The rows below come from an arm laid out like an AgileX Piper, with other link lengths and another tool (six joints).
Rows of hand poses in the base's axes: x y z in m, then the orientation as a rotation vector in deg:
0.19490, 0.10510, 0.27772, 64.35, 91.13, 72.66
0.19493, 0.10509, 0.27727, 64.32, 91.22, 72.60
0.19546, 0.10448, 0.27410, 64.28, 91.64, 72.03
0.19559, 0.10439, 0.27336, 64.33, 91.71, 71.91
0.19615, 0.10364, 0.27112, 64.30, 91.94, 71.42
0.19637, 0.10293, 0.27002, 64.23, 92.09, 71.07
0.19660, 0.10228, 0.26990, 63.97, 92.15, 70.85
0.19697, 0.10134, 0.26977, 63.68, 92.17, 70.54
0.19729, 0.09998, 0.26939, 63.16, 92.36, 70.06
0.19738, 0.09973, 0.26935, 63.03, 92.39, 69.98
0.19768, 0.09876, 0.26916, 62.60, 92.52, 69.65
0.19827, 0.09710, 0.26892, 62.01, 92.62, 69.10
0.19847, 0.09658, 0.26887, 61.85, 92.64, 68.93
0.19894, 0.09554, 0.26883, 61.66, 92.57, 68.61
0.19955, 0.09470, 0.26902, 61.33, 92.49, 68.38
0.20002, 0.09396, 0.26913, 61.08, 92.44, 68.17
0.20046, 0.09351, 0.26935, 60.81, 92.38, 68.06
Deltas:
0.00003, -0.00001, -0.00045, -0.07, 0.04, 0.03
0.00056, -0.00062, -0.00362, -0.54, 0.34, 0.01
0.00069, -0.00071, -0.00436, -0.61, 0.43, -0.03
0.00125, -0.00146, -0.00660, -1.00, 0.60, -0.13
0.00147, -0.00217, -0.00770, -1.29, 0.69, -0.20
0.00170, -0.00282, -0.00782, -1.57, 0.59, -0.19
0.00207, -0.00376, -0.00795, -1.93, 0.46, -0.25
0.00239, -0.00512, -0.00833, -2.53, 0.30, -0.21
0.00248, -0.00537, -0.00837, -2.65, 0.25, -0.19
0.00278, -0.00634, -0.00856, -3.10, 0.10, -0.15
0.00337, -0.00800, -0.00880, -3.77, -0.14, -0.17
0.00357, -0.00852, -0.00885, -3.97, -0.20, -0.20
0.00404, -0.00956, -0.00889, -4.26, -0.33, -0.34
0.00465, -0.01040, -0.00870, -4.57, -0.56, -0.40
0.00512, -0.01114, -0.00859, -4.82, -0.72, -0.46
0.00556, -0.01159, -0.00837, -5.02, -0.92, -0.46

